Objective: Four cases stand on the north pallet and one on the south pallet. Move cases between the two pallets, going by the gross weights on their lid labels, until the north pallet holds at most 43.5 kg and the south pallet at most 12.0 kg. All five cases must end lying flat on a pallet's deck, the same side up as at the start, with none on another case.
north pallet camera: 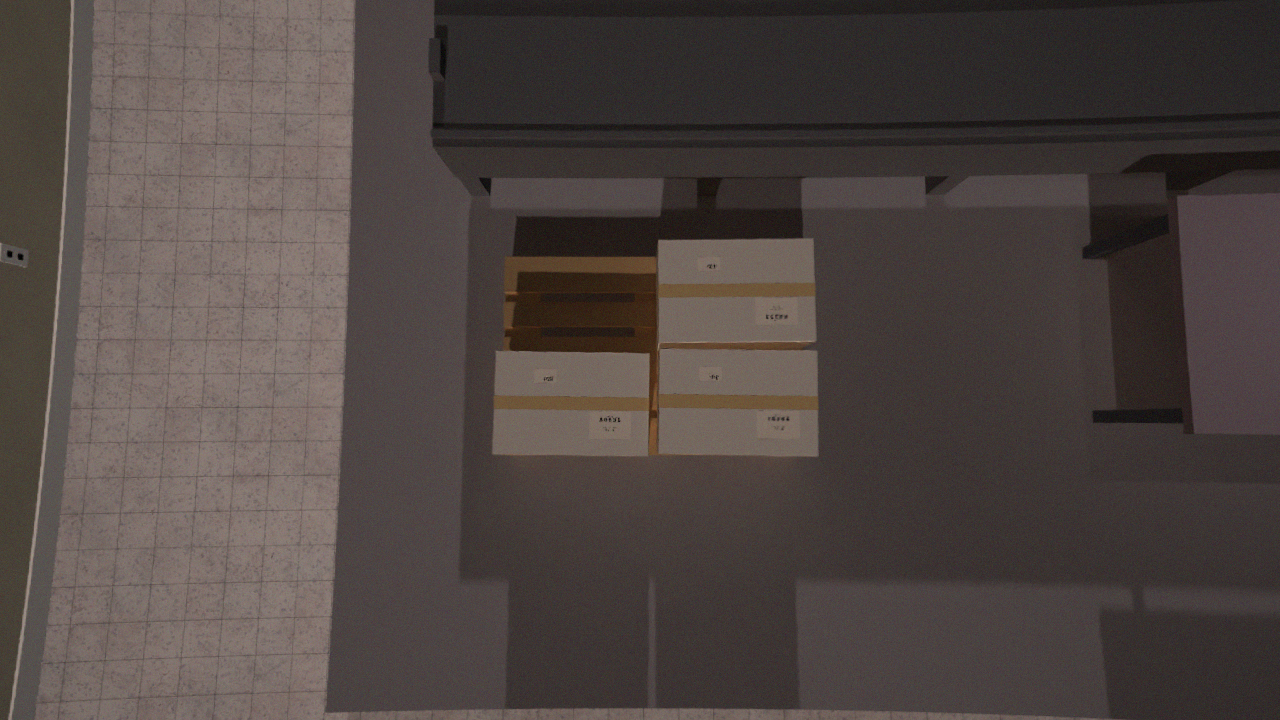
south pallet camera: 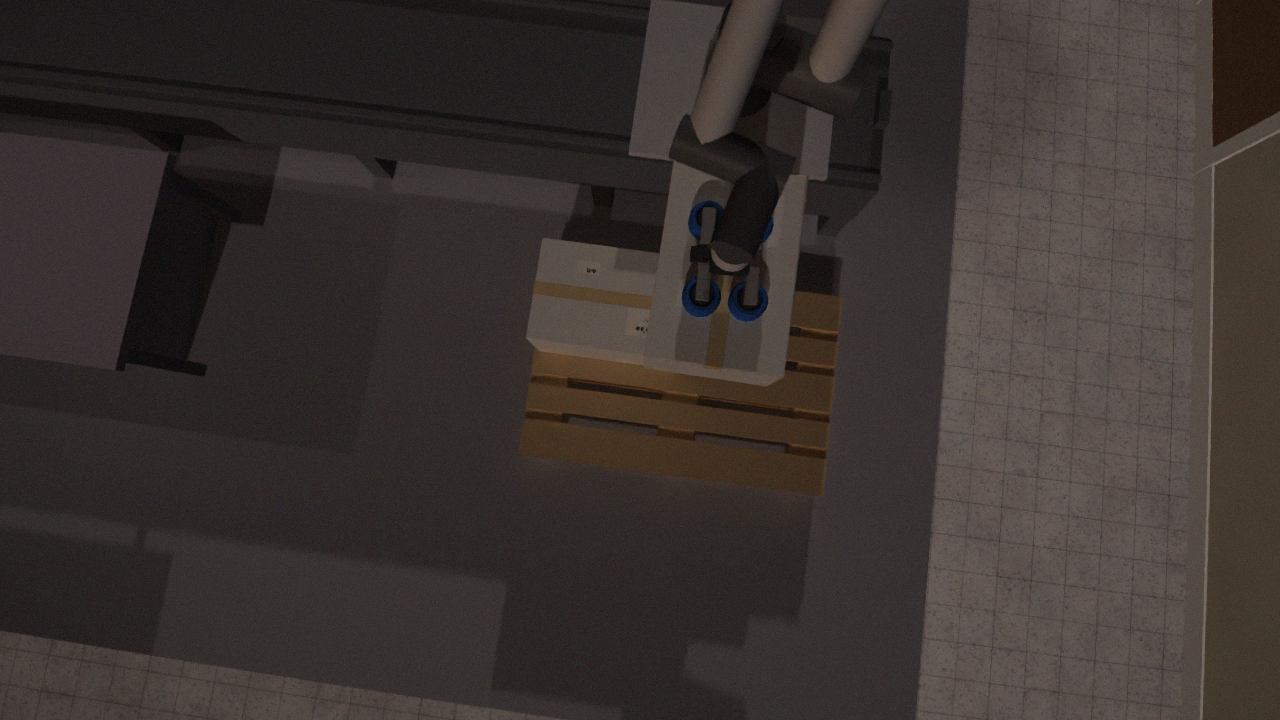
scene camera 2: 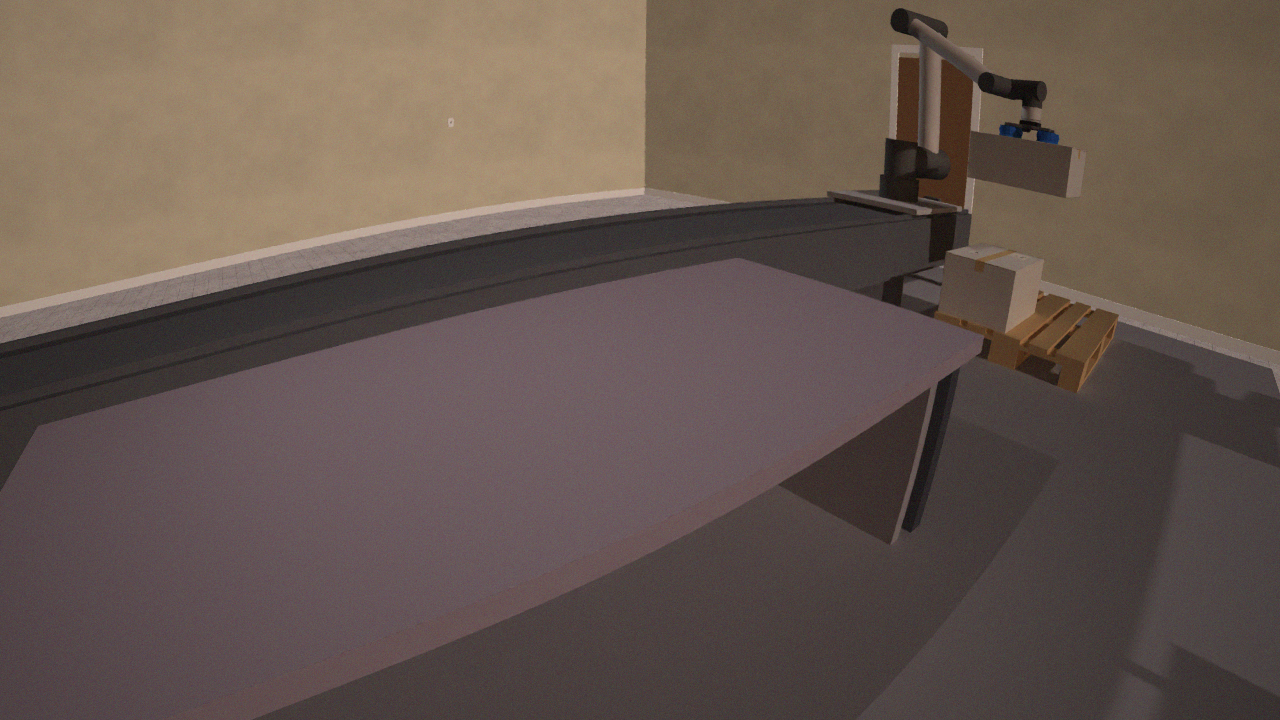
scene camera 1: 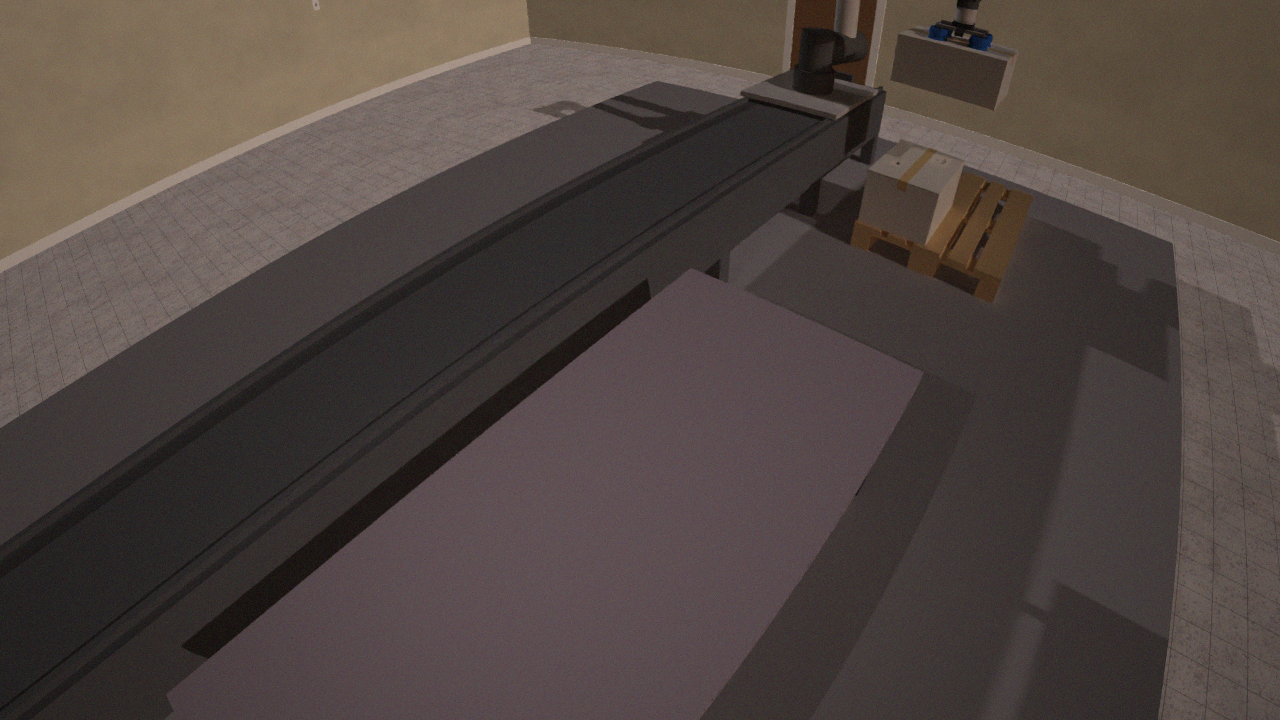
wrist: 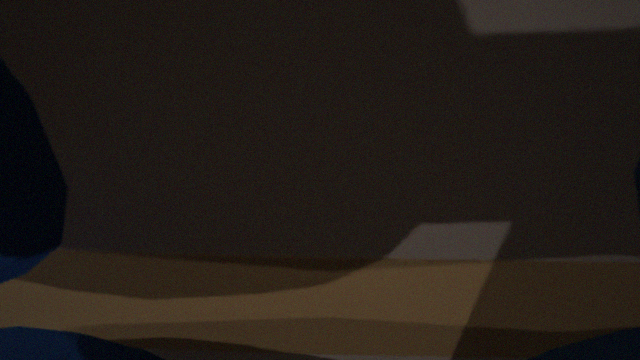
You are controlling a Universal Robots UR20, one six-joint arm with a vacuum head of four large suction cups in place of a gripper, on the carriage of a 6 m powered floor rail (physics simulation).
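Frame: origin at the arm's base, x ahead, y left, z up, level; millimetres.
Seen in the pictures: end effector, tool point: (wrist: 337, 246); arm's base, origin of the base link: (scene camera 2: 898, 198) (scene camera 1: 812, 89).
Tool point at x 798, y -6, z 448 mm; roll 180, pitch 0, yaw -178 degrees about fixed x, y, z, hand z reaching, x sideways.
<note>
Offsets run from my tool point to a thing's top centre. Level surfaces: height alone.
My suction gripper (scene camera 1: 959, 37) (scene camera 2: 1029, 133) (south pallet camera: 726, 261) is shut on a white case with a tan tape strip. The held case @(dy +5, dx +2, dz +25 mm) (scene camera 1: 948, 71) (scene camera 2: 1024, 165) (south pallet camera: 675, 313) (wrist: 300, 150) hangs level, well above the south pallet (scene camera 1: 1009, 237) (scene camera 2: 1087, 347) (south pallet camera: 671, 467), its long side across the rail. Another case @(dy -339, dx +0, dz -576 mm) (scene camera 1: 902, 198) (scene camera 2: 982, 288) (south pallet camera: 577, 315) lies flat on that pallet's rail side, partly hidden beneath the held one in the south view. Three cases (north pallet camera: 693, 317) (north pallet camera: 707, 438) (north pallet camera: 546, 436) lie flat on the north pallet (north pallet camera: 581, 265); its rail-side left quarter is bare. Label figures are too small to read.
The dark floor rail (scene camera 1: 429, 367) (scene camera 2: 447, 259) (north pallet camera: 805, 71) (south pallet camera: 313, 80) runs beside both pallets. A pinkish table @(dz -488 mm) (scene camera 1: 581, 501) (scene camera 2: 537, 420) (north pallet camera: 1235, 313) (south pallet camera: 71, 250) stands between them. A brown door (scene camera 2: 957, 98) is in the wall behind the arm.
</note>
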